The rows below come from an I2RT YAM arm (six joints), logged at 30 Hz.
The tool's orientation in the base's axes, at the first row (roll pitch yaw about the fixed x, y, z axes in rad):
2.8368, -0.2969, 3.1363
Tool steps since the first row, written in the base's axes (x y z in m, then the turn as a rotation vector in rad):
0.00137, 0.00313, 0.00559, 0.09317, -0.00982, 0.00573
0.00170, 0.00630, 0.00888, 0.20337, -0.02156, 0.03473
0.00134, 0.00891, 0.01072, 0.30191, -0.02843, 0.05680
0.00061, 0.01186, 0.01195, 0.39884, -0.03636, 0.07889
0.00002, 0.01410, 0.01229, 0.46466, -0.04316, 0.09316
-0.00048, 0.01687, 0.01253, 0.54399, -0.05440, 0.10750
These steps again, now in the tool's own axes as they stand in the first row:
0.00034, 0.00472, -0.00454, -0.08747, 0.00093, -0.03404
0.00100, 0.00871, -0.00667, -0.18442, 0.00829, -0.09461
0.00190, 0.01170, -0.00746, -0.27222, 0.01722, -0.14416
0.00297, 0.01479, -0.00749, -0.35849, 0.02500, -0.19360
0.00365, 0.01697, -0.00696, -0.41729, 0.02872, -0.22693
0.00421, 0.01964, -0.00621, -0.48901, 0.02949, -0.26541

